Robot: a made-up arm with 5 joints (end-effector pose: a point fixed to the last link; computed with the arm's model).
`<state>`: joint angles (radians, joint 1 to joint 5).
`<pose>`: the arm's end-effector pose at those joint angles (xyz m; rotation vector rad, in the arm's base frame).
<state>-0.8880 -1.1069 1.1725 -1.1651 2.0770</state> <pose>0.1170 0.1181 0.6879 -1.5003 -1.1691 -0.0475</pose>
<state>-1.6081 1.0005 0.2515 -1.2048 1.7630</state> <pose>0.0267 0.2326 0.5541 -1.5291 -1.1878 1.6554</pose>
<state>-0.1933 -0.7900 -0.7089 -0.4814 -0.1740</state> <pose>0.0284 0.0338 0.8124 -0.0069 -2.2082 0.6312</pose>
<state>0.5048 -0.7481 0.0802 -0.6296 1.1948</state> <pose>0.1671 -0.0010 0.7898 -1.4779 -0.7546 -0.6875</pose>
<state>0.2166 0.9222 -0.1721 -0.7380 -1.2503</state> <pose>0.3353 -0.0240 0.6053 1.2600 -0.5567 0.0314</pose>
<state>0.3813 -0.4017 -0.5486 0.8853 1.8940</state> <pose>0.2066 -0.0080 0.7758 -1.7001 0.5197 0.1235</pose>
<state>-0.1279 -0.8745 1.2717 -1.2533 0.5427</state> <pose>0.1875 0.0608 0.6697 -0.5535 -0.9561 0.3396</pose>
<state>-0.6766 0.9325 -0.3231 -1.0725 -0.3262</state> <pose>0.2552 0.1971 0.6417 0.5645 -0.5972 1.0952</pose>
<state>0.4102 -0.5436 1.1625 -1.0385 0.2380</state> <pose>0.2225 -0.0181 0.6533 -0.3425 -0.5037 -0.0121</pose>
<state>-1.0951 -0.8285 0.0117 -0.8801 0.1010</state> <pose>0.0593 0.0618 0.7945 0.6972 -1.8924 1.0270</pose>
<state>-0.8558 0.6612 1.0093 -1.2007 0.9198</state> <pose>0.1468 0.1533 0.5499 -0.8741 0.1117 1.4464</pose>
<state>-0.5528 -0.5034 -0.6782 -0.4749 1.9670</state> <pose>0.0909 0.0609 0.8327 -1.2962 -1.2214 -0.7124</pose>
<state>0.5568 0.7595 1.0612 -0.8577 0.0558</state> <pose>0.2090 -0.0361 0.5279 0.4188 0.6656 -0.1765</pose>
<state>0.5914 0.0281 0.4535 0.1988 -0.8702</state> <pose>0.2591 -0.0840 0.6259 1.0301 -0.0382 -0.5829</pose>
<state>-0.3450 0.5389 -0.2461 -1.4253 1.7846</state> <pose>0.2745 0.1192 0.7071 -1.5361 -0.8958 -0.2677</pose>
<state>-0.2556 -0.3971 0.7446 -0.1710 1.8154</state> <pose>0.2355 0.0879 0.6445 -1.7122 0.1315 0.7995</pose>
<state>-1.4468 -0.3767 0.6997 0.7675 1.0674</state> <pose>0.0527 0.1686 0.6124 -1.3822 0.4329 2.1693</pose>
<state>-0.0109 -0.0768 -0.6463 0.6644 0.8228</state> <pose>0.2478 0.0482 0.7765 -0.7349 -0.0860 0.4456</pose>
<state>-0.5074 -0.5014 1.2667 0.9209 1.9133</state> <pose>0.1338 0.0829 0.5579 -1.4048 1.1782 2.2170</pose>
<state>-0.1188 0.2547 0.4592 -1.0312 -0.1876</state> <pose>0.2774 0.0663 0.6551 0.2439 -0.5404 0.5370</pose>
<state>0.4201 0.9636 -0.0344 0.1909 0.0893</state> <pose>0.2994 -0.0550 0.5346 0.4078 0.8479 -0.0308</pose>
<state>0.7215 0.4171 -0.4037 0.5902 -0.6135</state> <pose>0.2791 -0.1343 0.6731 0.8071 -0.0288 -0.5772</pose>
